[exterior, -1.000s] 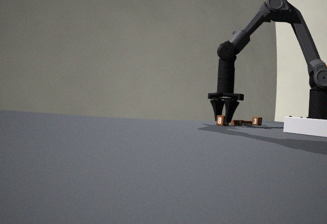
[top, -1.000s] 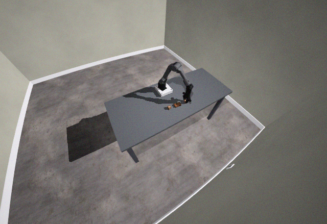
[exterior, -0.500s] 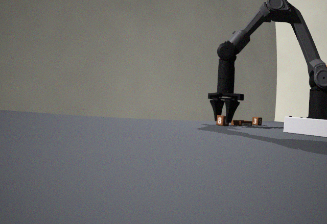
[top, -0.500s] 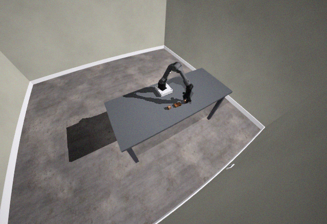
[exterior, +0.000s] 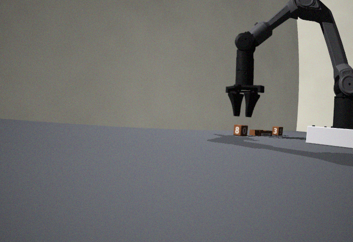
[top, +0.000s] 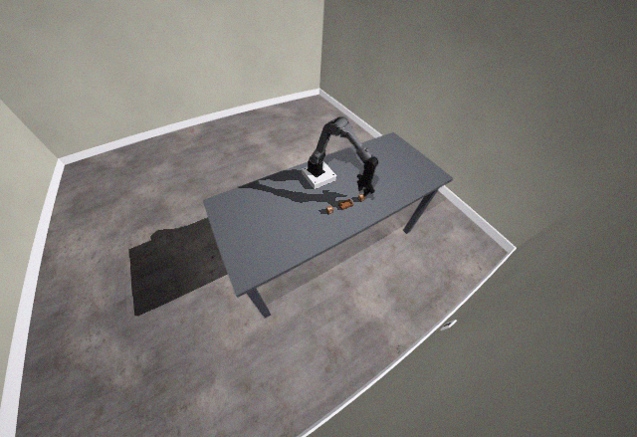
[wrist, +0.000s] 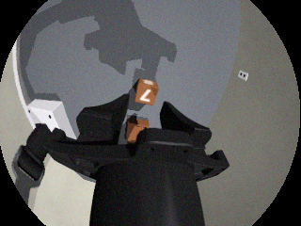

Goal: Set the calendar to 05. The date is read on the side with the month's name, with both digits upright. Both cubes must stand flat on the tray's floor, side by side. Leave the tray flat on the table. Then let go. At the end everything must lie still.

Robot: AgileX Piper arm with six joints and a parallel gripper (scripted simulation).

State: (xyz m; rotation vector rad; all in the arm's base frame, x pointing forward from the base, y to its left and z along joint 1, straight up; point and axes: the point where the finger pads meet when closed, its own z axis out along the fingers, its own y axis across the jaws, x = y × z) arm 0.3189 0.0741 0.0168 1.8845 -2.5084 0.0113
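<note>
Now: the cube 21 cm to the right of my hand, 6 cm behind it and 5 cm below it. From my hand the other things lie so: brown calendar tray (10 cm to the right, 5 cm below, 3 cm behind).
</note>
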